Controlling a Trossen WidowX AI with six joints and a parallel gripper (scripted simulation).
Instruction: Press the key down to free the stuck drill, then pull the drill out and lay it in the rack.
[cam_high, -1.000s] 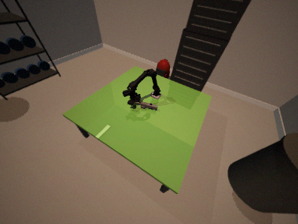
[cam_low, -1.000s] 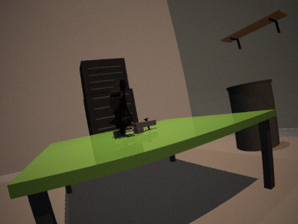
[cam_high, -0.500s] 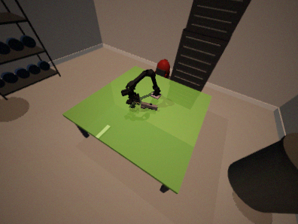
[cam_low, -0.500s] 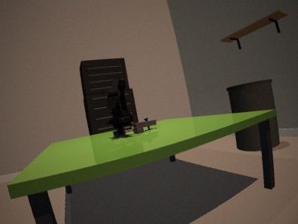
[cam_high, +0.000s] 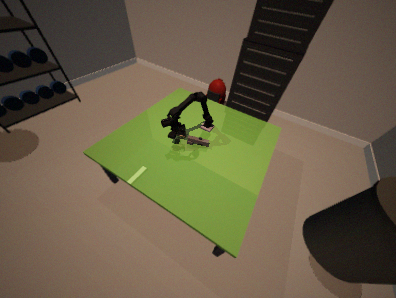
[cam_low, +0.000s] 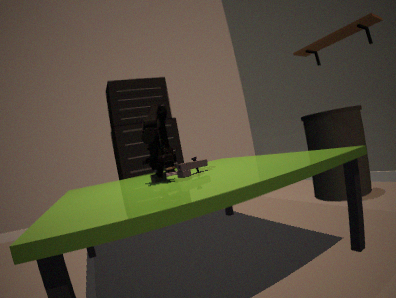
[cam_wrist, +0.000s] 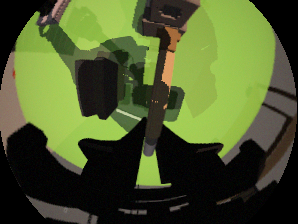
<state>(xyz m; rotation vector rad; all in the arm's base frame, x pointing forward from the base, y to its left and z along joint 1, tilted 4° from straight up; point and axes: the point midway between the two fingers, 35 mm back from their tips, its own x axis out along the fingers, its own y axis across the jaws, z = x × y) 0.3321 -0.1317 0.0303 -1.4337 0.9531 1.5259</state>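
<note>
Now: gripper tip 1 cm past the tan drill, 4 cm to the right of it and 3 cm below it. Also, from my gripper tip: grey block: 8 cm behind, 19 cm to the left, 1 cm above.
</note>
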